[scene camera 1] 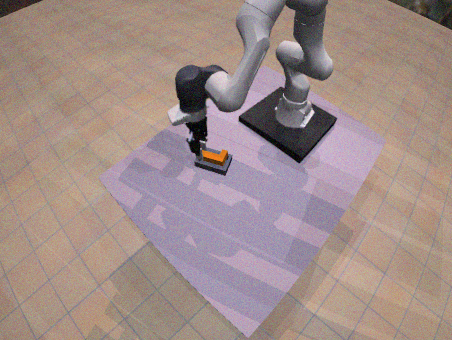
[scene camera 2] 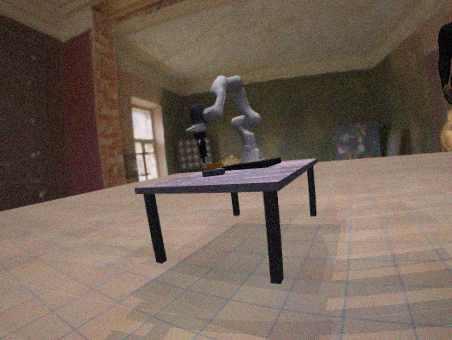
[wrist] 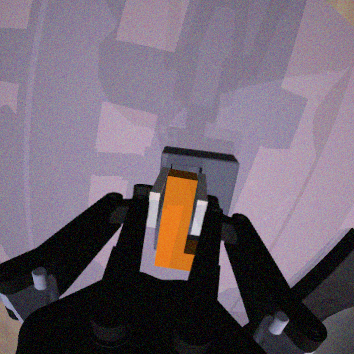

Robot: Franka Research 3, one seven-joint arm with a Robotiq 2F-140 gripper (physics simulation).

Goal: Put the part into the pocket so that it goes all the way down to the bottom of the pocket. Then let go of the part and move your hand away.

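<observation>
The orange part (scene camera 1: 214, 158) (scene camera 2: 214, 165) (wrist: 176, 222) is L-shaped in scene camera 1. It sits over the dark grey block with the pocket (scene camera 1: 215, 170) (scene camera 2: 213, 173) (wrist: 222, 175), and its orange body stands above the block's top. In the wrist view a little of the pocket's outline shows past the part's far end. How deep the part's underside sits is hidden. My gripper (scene camera 1: 201, 151) (scene camera 2: 203, 162) (wrist: 181, 183) points down and is shut on the orange part, with one light pad on each long side.
The block stands on the purple patterned table (scene camera 1: 250, 280) (scene camera 2: 240, 183). The arm's black base plate (scene camera 1: 260, 125) (scene camera 2: 270, 162) lies on the same table, to the right of the block and farther back in scene camera 1.
</observation>
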